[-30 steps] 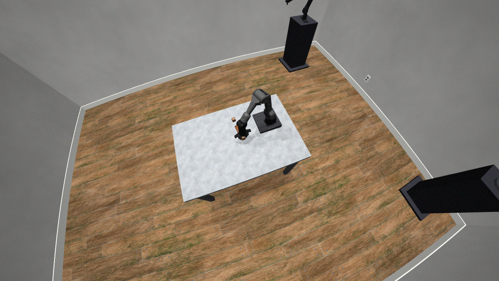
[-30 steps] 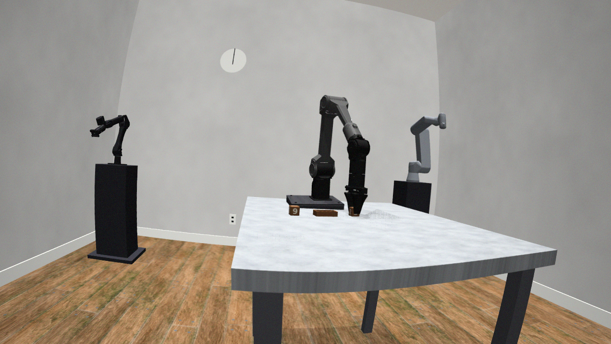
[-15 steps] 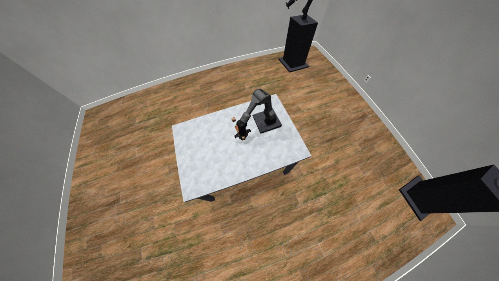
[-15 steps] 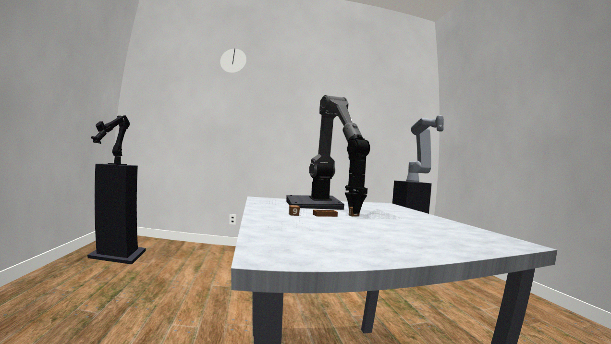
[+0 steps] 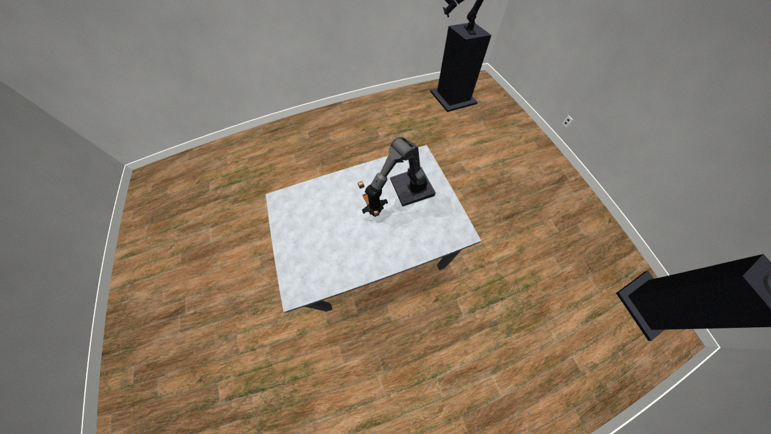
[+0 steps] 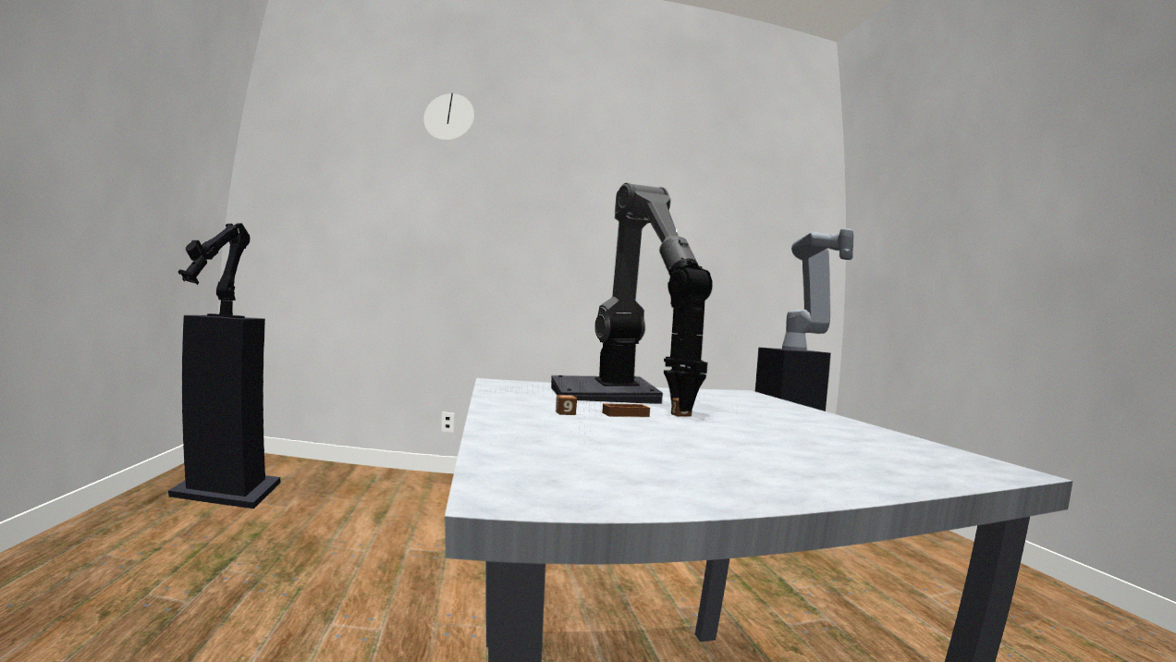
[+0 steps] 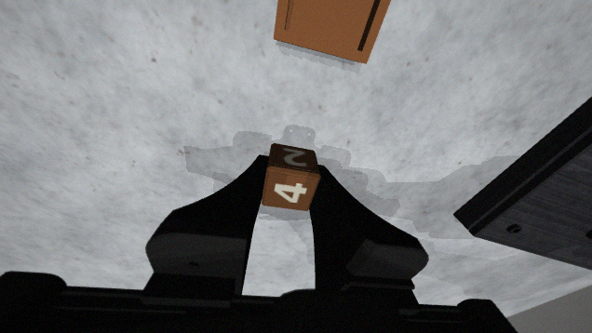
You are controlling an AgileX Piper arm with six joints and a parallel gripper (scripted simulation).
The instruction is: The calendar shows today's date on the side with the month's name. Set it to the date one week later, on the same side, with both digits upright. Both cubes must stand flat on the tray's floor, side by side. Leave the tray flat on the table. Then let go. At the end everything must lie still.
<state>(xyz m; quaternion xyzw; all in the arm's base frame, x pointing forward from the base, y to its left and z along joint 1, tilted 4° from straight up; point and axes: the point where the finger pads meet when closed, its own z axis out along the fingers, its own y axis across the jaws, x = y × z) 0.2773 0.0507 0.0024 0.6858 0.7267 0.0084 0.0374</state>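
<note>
The tray is 10 mm ahead of my hand, 110 mm to the right of it and 10 mm below it. Round my hand: brown cube (right at my hand).
</note>
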